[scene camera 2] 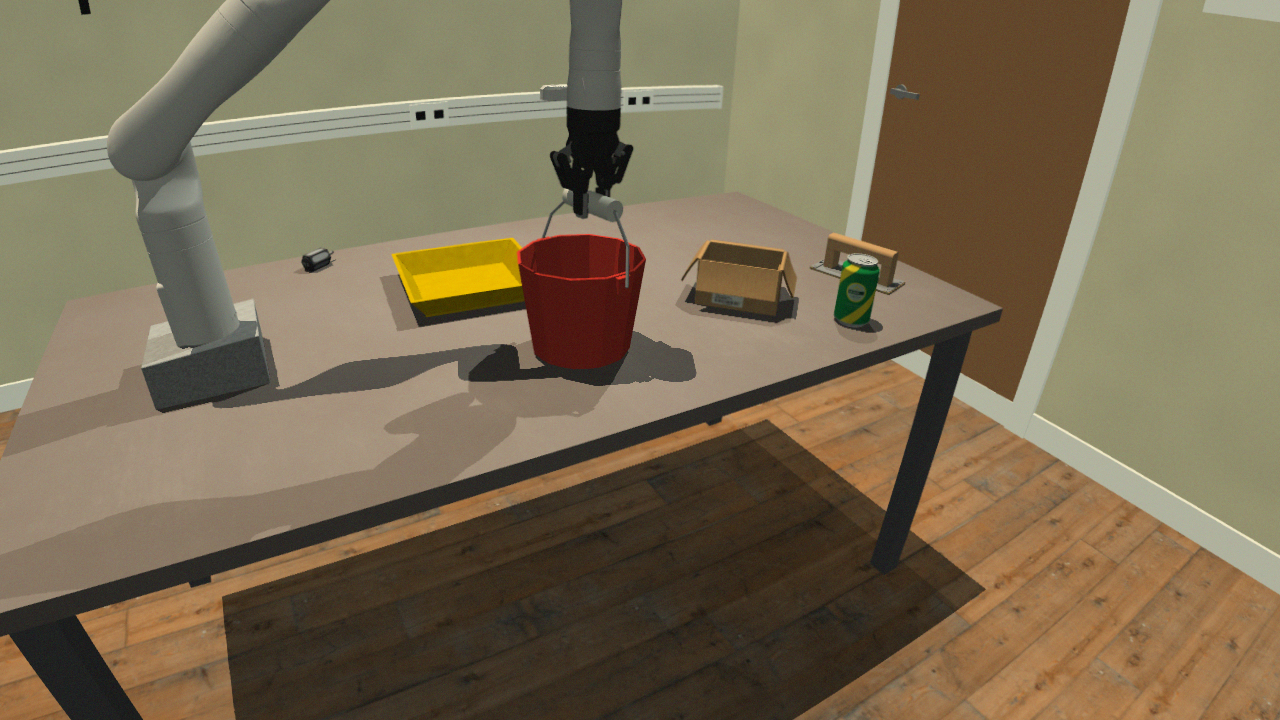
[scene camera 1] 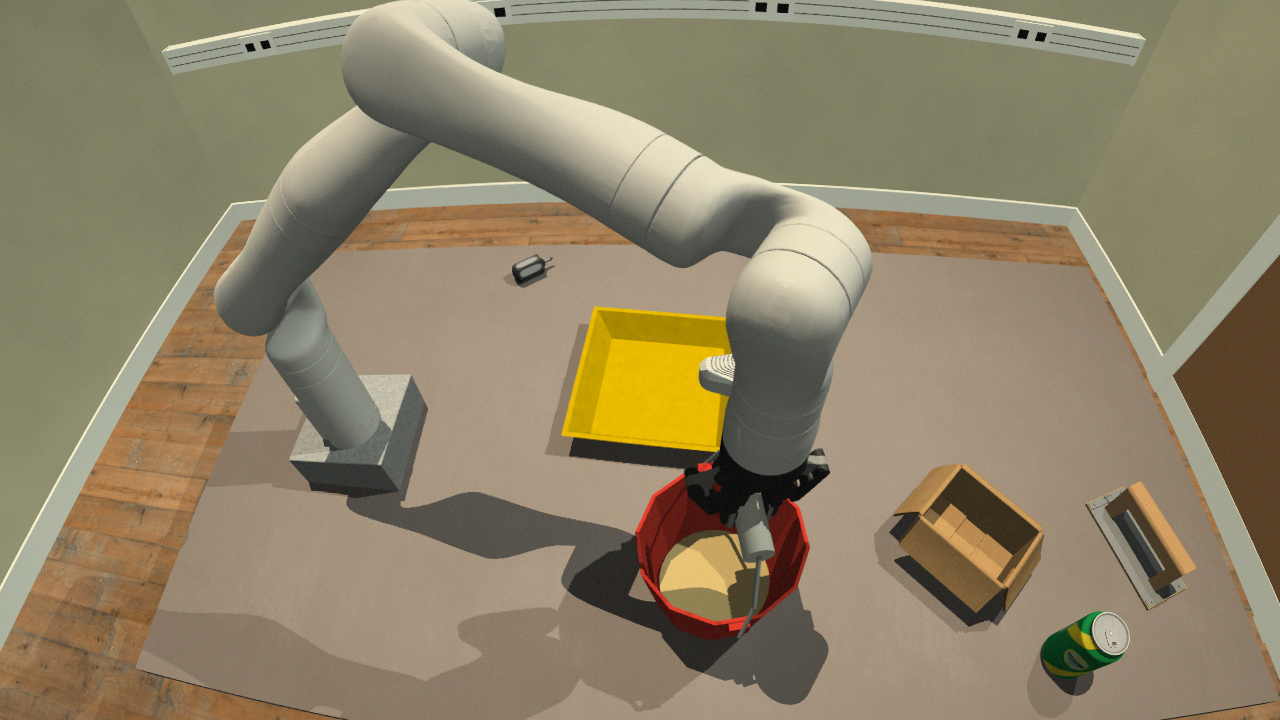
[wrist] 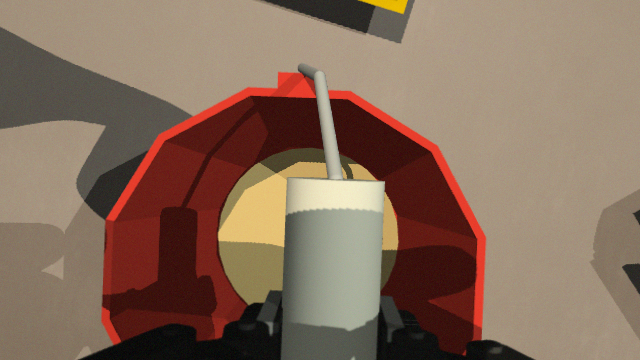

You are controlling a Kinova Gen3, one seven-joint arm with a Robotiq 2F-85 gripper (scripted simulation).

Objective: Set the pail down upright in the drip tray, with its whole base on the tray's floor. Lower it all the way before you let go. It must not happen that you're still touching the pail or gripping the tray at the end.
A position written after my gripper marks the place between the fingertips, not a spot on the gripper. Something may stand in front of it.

Note:
In view: my gripper point(scene camera 1: 746, 516), a red pail point(scene camera 1: 691, 558) and a yellow drip tray point(scene camera 1: 637, 378).
The red pail shows as well in scene camera 2 point(scene camera 2: 587, 323). The yellow drip tray also shows in scene camera 2 point(scene camera 2: 491, 267). My gripper is seen too in scene camera 2 point(scene camera 2: 591, 215) and in the wrist view point(wrist: 329, 319).

